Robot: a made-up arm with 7 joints.
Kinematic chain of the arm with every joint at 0, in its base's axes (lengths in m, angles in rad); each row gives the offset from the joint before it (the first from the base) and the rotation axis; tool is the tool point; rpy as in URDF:
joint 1: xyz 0 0 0.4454 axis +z
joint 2: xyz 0 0 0 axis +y
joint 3: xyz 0 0 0.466 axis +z
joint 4: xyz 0.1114 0 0 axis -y
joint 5: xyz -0.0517 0 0.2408 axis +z
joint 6: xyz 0 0 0 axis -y
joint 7: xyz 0.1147 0 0 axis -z
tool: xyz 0 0 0 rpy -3.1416 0 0
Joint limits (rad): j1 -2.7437..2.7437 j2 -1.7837..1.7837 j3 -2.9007..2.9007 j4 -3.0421..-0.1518 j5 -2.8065..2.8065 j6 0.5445..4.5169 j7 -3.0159..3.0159
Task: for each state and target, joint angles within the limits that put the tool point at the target. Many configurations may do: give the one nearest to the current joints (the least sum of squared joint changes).
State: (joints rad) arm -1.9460 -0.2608 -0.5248 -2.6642 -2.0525 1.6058 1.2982
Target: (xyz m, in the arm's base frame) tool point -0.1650 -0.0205 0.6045
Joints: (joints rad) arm -2.1063 -0.3310 -0.7283 -3.0421 -2.0533 1.5748 1.2982
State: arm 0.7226 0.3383 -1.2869 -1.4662 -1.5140 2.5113 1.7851
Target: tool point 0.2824 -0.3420 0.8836
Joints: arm 0.4132 0.0783 -1.5794 -1.7859 -1.6126 2.4785 1.7851
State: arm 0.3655 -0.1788 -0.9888 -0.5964 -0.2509 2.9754 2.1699
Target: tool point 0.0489 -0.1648 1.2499
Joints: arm 0.3783 -0.1629 -1.0560 -0.6916 -0.1834 2.4423 2.1699
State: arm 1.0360 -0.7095 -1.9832 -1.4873 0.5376 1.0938 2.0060
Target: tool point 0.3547 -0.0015 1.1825
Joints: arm 1.2116 0.1678 -1.5901 -0.7896 0.5653 1.4915 2.0060
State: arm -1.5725 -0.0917 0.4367 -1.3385 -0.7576 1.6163 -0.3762
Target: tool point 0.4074 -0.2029 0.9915
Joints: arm -1.2572 -0.0226 0.7657 -1.5256 -0.7634 1.6323 -0.3762
